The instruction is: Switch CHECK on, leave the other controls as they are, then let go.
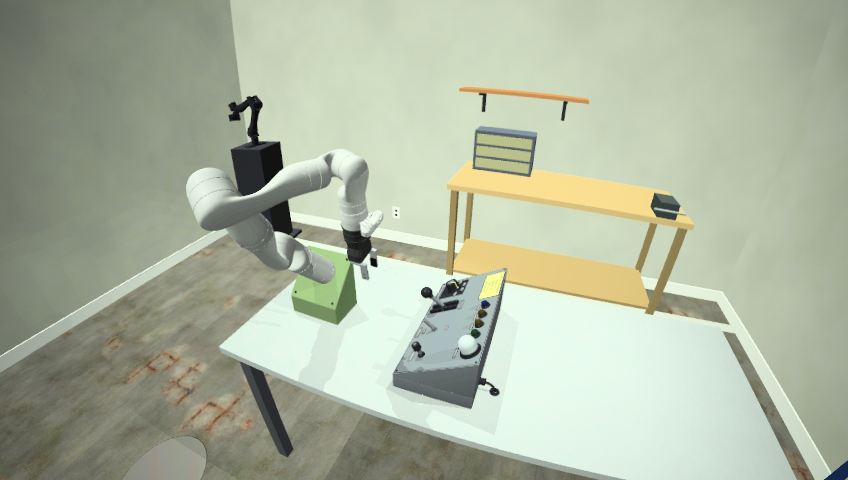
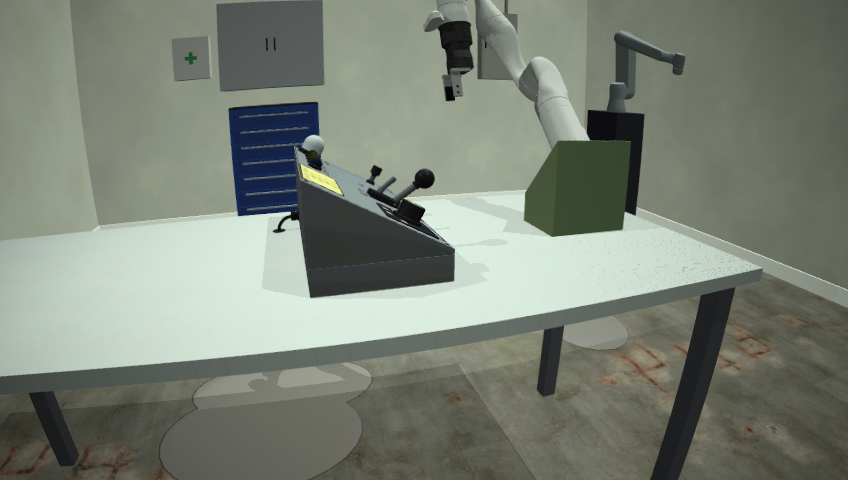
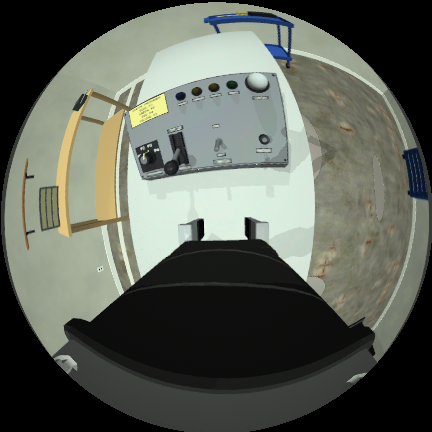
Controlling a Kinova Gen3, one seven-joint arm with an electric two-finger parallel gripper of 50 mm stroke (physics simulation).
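Where they show: gripper, between the fingertips: (image 1: 370, 272) (image 2: 454, 98) (image 3: 223, 226); arm's base, origin of its link: (image 1: 324, 271) (image 2: 576, 162).
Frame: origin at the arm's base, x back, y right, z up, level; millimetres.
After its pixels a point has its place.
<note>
The grey sloped control panel (image 1: 434, 383) {y 340, x -481, z -88 mm} (image 2: 368, 249) {y -153, x -567, z -86 mm} (image 3: 240, 115) {y 221, x -492, z -32 mm} stands on the table. It carries a grey toggle lever (image 1: 429, 325) {y 146, x -428, z -46 mm} (image 2: 386, 183) {y 137, x -429, z -43 mm} (image 3: 218, 144) {y 145, x -423, z -40 mm}, a ball-topped lever (image 1: 426, 292) {y 30, x -394, z -3 mm} (image 2: 424, 178) {y -3, x -401, z -11 mm} (image 3: 171, 167) {y 25, x -386, z 0 mm} in a slot, a small black-topped stick (image 1: 416, 346) {y 269, x -413, z -24 mm} (image 2: 375, 171) {y 248, x -416, z -33 mm} (image 3: 264, 139) {y 259, x -405, z -24 mm} and a rotary knob (image 2: 410, 211) {y -115, x -478, z -43 mm} (image 3: 146, 157) {y -80, x -463, z -33 mm}. The labels are too small to read, so I cannot tell which control is CHECK. My gripper (image 1: 369, 267) {y 163, x -246, z 142 mm} (image 2: 452, 89) {y 163, x -246, z 142 mm} (image 3: 223, 226) {y 163, x -246, z 142 mm} is open and empty, above the table between the green base and the panel, touching no control.
A white dome (image 1: 467, 343) {y 307, x -558, z 56 mm} (image 2: 313, 144) {y 266, x -563, z 42 mm} (image 3: 257, 81) {y 285, x -538, z 52 mm} and several small coloured lamps line the panel's high side, beside a yellow note (image 1: 492, 285) {y -36, x -616, z 15 mm} (image 2: 321, 179) {y -42, x -613, z 13 mm} (image 3: 148, 110) {y -31, x -610, z 12 mm}. A black cable (image 1: 490, 387) {y 281, x -646, z -134 mm} (image 2: 282, 224) {y 275, x -652, z -144 mm} comes out behind. The green block (image 1: 324, 297) {y 69, x -23, z -65 mm} (image 2: 589, 187) {y -59, x -10, z -49 mm} bears the arm.
</note>
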